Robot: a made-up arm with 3 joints.
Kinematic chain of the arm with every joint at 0, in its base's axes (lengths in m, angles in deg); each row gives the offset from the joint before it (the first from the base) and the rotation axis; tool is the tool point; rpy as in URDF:
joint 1: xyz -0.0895 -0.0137 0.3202 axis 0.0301 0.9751 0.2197
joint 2: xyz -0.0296 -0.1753 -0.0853 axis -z
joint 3: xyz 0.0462 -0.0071 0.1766 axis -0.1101 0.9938 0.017
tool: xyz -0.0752 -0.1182 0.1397 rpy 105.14 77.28 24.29
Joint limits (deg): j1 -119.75..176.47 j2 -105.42..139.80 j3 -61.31..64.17
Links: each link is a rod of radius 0.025 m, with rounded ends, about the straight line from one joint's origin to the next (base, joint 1, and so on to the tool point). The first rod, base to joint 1, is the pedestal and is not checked.
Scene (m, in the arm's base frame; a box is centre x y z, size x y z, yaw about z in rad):
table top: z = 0
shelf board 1: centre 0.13 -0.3 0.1 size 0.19 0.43 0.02 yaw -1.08
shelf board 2: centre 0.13 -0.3 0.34 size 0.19 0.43 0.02 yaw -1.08
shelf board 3: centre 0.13 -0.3 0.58 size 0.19 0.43 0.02 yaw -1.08
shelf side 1: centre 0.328 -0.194 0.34 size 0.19 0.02 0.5 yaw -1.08
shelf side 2: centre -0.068 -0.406 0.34 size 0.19 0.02 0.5 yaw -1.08
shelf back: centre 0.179 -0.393 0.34 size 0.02 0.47 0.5 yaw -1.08
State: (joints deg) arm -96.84 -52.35 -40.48
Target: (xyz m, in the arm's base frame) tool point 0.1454 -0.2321 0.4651
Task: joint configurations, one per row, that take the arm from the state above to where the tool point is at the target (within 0.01 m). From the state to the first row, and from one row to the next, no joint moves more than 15 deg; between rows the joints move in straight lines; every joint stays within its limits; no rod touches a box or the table.
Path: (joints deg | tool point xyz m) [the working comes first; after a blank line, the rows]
Joints at the target: 36.48 -54.29 15.27
Straight joint move there: touches shelf board 3, shelf side 2.

1: -89.48 -65.62 -41.21 | -0.3026 -0.2948 0.3176
2: -82.12 -78.89 -41.94 | -0.2819 -0.2868 0.3759
3: -74.76 -92.15 -42.68 | -0.2506 -0.2707 0.4252
4: -67.41 -105.42 -43.41 | -0.2126 -0.2470 0.4625
5: -53.52 -102.75 -38.71 | -0.1769 -0.2544 0.4887
6: -39.63 -100.08 -34.01 | -0.1340 -0.2594 0.5083
7: -25.74 -97.41 -29.32 | -0.0852 -0.2615 0.5192
8: -11.85 -94.73 -24.62 | -0.0327 -0.2603 0.5199
9: 2.04 -92.06 -19.92 | 0.0213 -0.2555 0.5089
10: 15.93 -89.39 -15.22 | 0.0736 -0.2468 0.4855
11: 22.78 -77.69 -5.06 | 0.0934 -0.2466 0.4874
12: 29.63 -65.99 5.10 | 0.1178 -0.2408 0.4814
13: 36.48 -54.29 15.27 | 0.1454 -0.2321 0.4651

